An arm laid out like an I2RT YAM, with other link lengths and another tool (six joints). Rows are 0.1 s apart.
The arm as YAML. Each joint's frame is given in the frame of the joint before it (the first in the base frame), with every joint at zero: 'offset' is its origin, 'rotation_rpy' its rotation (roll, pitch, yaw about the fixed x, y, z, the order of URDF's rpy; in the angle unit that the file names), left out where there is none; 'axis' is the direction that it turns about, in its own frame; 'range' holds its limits. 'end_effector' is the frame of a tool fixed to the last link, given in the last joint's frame.
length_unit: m
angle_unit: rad
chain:
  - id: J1
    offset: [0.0, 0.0, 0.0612]
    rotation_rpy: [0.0, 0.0, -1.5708]
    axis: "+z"
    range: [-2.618, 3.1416]
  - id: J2
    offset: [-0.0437, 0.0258, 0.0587]
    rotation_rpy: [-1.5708, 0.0, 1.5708]
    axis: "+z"
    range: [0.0, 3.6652]
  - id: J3
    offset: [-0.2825, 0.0, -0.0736]
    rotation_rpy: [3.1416, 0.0, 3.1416]
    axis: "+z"
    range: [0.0, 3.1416]
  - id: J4
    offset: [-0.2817, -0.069, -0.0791]
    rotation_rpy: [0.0, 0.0, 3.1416]
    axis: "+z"
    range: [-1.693, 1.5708]
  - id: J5
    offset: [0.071, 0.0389, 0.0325]
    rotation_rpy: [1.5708, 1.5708, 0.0]
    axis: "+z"
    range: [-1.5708, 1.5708]
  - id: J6
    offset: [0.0, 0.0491, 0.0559]
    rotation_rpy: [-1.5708, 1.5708, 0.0]
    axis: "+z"
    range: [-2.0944, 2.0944]
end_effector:
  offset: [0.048, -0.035, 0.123]
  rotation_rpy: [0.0, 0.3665, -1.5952]
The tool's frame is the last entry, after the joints.
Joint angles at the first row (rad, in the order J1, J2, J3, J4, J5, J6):
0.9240 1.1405 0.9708 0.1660 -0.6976 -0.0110
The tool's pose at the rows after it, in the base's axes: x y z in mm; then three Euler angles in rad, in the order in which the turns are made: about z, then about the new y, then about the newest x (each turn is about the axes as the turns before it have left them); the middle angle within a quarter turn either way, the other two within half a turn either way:
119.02 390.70 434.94 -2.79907 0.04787 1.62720
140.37 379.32 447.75 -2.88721 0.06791 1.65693
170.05 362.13 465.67 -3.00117 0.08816 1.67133
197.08 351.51 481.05 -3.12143 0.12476 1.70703
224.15 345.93 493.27 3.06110 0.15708 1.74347
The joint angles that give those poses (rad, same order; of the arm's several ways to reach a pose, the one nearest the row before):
0.8966 1.1319 1.0267 0.0608 -0.6472 -0.0673
0.8412 1.1177 1.0855 -0.0360 -0.6108 -0.1091
0.7620 1.1091 1.1528 -0.1173 -0.5734 -0.1341
0.7152 1.1249 1.2414 -0.2088 -0.4922 -0.1851
0.6818 1.1663 1.3361 -0.2819 -0.4153 -0.2305

